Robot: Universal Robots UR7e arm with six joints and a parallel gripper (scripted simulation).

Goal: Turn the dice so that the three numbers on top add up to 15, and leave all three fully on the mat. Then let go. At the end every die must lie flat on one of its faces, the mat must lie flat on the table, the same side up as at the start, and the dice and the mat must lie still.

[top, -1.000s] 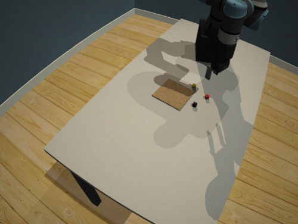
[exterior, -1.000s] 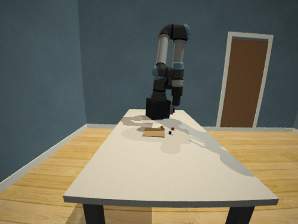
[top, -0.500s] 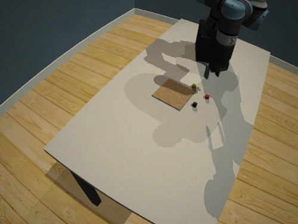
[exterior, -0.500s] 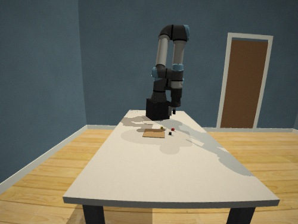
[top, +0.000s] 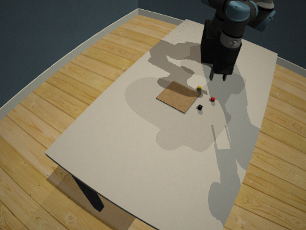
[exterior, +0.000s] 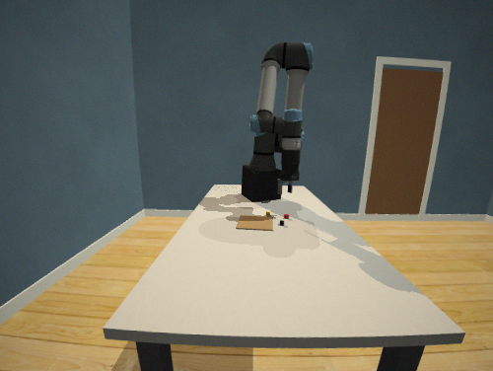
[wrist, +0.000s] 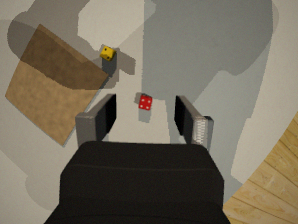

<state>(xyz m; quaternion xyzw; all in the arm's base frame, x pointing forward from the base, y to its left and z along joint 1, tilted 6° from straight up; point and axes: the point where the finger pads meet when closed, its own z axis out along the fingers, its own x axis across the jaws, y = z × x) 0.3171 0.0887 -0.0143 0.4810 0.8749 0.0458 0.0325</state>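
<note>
Right now my hand is 2 cm short of the red die, 1 cm to the right of it and 12 cm above it. Also, from my hand: black die (9 cm ahead, 2 cm to the right, 12 cm below); yellow die (1 cm behind, 7 cm to the right, 12 cm below); brown mat (8 cm ahead, 13 cm to the right, 12 cm below).
</note>
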